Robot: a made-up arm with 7 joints. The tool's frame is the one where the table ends. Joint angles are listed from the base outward.
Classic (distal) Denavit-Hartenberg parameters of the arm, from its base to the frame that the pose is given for. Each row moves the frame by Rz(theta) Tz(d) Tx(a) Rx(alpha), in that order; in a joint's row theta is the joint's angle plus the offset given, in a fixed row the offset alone. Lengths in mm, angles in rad.
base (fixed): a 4.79  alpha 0  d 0  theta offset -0.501
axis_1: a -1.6  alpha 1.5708  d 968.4  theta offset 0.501
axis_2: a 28.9  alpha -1.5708  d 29.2  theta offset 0
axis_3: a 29.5  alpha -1.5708  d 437.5  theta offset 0
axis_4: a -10.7  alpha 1.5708  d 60.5  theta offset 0
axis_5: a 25.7  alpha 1.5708  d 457.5  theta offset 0
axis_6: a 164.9  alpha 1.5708  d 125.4  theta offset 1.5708
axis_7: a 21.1  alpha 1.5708  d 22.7  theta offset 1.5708
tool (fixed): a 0  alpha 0  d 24.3  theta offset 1.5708
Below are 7 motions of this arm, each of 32 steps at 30 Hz.
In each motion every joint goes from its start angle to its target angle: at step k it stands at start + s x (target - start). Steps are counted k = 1, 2, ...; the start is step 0. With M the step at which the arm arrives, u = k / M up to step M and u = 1 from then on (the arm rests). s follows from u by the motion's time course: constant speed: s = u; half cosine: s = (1 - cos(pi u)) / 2; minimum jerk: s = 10 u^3 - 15 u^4 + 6 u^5.
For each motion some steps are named. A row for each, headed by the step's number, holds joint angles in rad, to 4 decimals.
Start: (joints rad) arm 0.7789 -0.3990 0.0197 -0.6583 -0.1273 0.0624 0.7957
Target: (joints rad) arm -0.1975 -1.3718 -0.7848 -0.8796 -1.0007 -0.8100 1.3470
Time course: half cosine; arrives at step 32
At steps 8, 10, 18, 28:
8: 0.6359 -0.5415 -0.0981 -0.6907 -0.2552 -0.0654 0.8764
10: 0.5619 -0.6152 -0.1591 -0.7075 -0.3214 -0.1315 0.9182
18: 0.1955 -0.9803 -0.4610 -0.7905 -0.6492 -0.4589 1.1251
28: -0.1603 -1.3348 -0.7542 -0.8712 -0.9675 -0.7768 1.3260

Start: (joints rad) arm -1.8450 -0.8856 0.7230 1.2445 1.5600 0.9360 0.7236
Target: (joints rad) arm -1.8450 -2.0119 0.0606 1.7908 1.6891 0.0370 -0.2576
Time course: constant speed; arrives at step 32
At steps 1, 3, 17, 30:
1: -1.8450 -0.9208 0.7023 1.2616 1.5640 0.9079 0.6929
3: -1.8450 -0.9912 0.6609 1.2957 1.5721 0.8517 0.6316
17: -1.8450 -1.4839 0.3711 1.5347 1.6286 0.4584 0.2023
30: -1.8450 -1.9415 0.1020 1.7567 1.6810 0.0932 -0.1963

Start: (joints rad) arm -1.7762 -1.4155 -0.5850 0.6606 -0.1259 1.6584 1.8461
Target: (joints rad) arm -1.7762 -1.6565 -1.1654 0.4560 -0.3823 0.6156 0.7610
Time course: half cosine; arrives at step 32
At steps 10, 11, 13, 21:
10: -1.7762 -1.4691 -0.7140 0.6151 -0.1829 1.4267 1.6050
11: -1.7762 -1.4792 -0.7384 0.6065 -0.1937 1.3828 1.5593
13: -1.7762 -1.5010 -0.7910 0.5880 -0.2169 1.2884 1.4610
21: -1.7762 -1.5928 -1.0120 0.5101 -0.3145 0.8912 1.0478

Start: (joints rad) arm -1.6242 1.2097 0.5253 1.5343 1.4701 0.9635 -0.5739
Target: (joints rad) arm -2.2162 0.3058 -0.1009 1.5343 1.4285 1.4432 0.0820
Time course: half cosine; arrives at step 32
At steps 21, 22, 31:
21: -2.0597 0.5447 0.0646 1.5343 1.4395 1.3164 -0.0914
22: -2.0846 0.5067 0.0383 1.5343 1.4377 1.3366 -0.0638
31: -2.2148 0.3080 -0.0994 1.5343 1.4286 1.4420 0.0804

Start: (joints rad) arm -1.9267 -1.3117 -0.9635 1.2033 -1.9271 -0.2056 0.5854
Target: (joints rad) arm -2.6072 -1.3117 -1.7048 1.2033 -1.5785 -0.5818 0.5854
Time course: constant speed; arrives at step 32
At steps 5, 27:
5: -2.0330 -1.3117 -1.0793 1.2033 -1.8726 -0.2644 0.5854
27: -2.5009 -1.3117 -1.5890 1.2033 -1.6330 -0.5230 0.5854

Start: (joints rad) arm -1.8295 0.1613 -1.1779 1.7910 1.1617 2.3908 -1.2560
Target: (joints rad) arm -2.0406 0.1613 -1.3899 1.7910 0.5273 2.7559 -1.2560
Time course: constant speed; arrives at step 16
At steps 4, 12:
4: -1.8823 0.1613 -1.2309 1.7910 1.0031 2.4821 -1.2560
12: -1.9878 0.1613 -1.3369 1.7910 0.6859 2.6646 -1.2560

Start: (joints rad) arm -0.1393 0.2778 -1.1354 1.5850 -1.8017 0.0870 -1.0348
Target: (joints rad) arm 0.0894 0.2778 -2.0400 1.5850 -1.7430 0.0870 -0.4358
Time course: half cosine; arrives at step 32
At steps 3, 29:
3: -0.1344 0.2778 -1.1549 1.5850 -1.8004 0.0870 -1.0219
29: 0.0845 0.2778 -2.0205 1.5850 -1.7443 0.0870 -0.4487

